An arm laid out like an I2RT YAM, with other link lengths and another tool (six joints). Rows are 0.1 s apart.
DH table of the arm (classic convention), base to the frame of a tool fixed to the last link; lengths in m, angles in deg. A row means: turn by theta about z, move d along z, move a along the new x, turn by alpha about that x. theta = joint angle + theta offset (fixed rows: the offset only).
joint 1: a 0.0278, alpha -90, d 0.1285, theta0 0
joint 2: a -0.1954, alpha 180, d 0, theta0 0
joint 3: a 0.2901, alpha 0, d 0, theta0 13.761
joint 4: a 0.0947, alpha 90, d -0.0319, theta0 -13.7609
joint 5: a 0, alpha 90, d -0.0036, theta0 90
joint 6: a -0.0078, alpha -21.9, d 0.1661, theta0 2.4
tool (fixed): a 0, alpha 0, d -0.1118, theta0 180
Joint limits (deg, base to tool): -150..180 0..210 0..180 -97..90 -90..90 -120..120
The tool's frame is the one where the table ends.
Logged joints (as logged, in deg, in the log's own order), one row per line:
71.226, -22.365, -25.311, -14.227, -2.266, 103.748
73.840, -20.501, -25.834, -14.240, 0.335, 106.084
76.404, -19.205, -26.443, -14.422, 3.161, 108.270
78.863, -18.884, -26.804, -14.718, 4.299, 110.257
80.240, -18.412, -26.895, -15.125, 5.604, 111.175
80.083, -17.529, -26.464, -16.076, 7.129, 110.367
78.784, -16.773, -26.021, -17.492, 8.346, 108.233
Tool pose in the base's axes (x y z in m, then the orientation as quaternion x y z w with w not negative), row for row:
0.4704, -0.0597, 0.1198, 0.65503, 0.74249, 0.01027, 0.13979
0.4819, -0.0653, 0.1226, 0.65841, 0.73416, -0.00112, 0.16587
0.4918, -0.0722, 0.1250, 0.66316, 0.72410, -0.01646, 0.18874
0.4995, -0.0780, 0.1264, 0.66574, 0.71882, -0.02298, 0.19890
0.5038, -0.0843, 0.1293, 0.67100, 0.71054, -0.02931, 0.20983
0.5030, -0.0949, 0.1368, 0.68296, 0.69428, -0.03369, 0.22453
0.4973, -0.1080, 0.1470, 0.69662, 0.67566, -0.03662, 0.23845
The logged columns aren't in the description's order. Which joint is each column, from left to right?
Columns, left to right: joint 3, joint 4, joint 6, joint 1, joint 5, joint 2.
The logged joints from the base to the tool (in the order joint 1, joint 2, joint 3, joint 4, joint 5, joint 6), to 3 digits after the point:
-14.227, 103.748, 71.226, -22.365, -2.266, -25.311
-14.240, 106.084, 73.840, -20.501, 0.335, -25.834
-14.422, 108.270, 76.404, -19.205, 3.161, -26.443
-14.718, 110.257, 78.863, -18.884, 4.299, -26.804
-15.125, 111.175, 80.240, -18.412, 5.604, -26.895
-16.076, 110.367, 80.083, -17.529, 7.129, -26.464
-17.492, 108.233, 78.784, -16.773, 8.346, -26.021

